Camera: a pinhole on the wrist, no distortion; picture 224 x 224 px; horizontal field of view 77.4 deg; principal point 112.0 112.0 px. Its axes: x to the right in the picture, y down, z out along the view. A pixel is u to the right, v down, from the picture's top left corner.
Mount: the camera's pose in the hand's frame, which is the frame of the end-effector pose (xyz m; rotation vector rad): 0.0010 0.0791 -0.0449 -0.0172 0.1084 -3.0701
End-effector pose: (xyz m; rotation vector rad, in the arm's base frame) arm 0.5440 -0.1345 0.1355 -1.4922 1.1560 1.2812
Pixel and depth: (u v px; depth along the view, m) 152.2 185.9 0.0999
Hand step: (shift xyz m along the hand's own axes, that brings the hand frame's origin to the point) -0.0226 0.0175 0.0513
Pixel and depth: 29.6 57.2 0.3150
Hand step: 0.1820 0.1929 0.2764
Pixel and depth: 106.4 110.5 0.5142
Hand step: 0.0282 0.0500 0.4682
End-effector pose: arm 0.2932 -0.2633 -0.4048 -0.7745 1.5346 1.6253
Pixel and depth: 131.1 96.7 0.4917
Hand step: -0.0630 0.0935 0.4499
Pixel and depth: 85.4 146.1 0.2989
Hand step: 0.0668 -0.0104 0.2476
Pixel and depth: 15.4 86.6 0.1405
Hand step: 0.0980 0.1014 0.0962
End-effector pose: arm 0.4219 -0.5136 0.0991 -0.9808 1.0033 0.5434
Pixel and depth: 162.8 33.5 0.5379
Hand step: -0.2075 0.3283 0.5147
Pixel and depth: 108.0 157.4 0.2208
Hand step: 0.0153 -0.0073 0.1702
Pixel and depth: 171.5 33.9 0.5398
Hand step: -0.2416 0.3253 0.5169
